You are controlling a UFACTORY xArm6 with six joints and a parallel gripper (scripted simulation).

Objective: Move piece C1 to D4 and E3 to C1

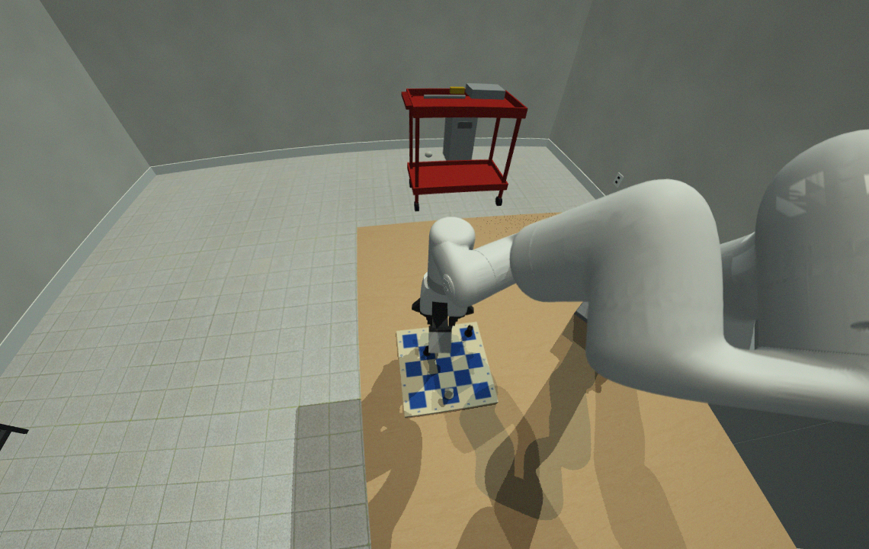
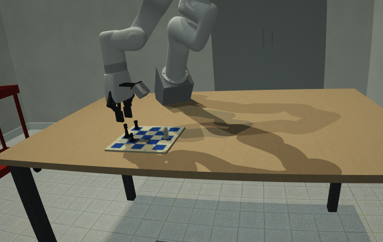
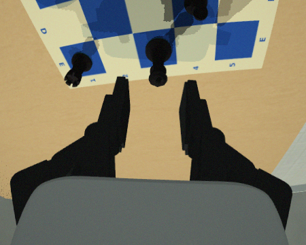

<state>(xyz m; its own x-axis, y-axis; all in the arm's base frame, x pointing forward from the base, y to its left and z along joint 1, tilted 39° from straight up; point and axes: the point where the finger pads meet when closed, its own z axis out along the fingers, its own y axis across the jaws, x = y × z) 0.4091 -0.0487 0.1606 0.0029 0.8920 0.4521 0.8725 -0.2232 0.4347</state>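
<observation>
Now: hand 6 cm above the black piece. The rest, counted from my hand: white piece (15 cm to the left, 7 cm below, 3 cm behind); blue-and-cream chessboard (9 cm below, 8 cm to the left, 2 cm behind).
</observation>
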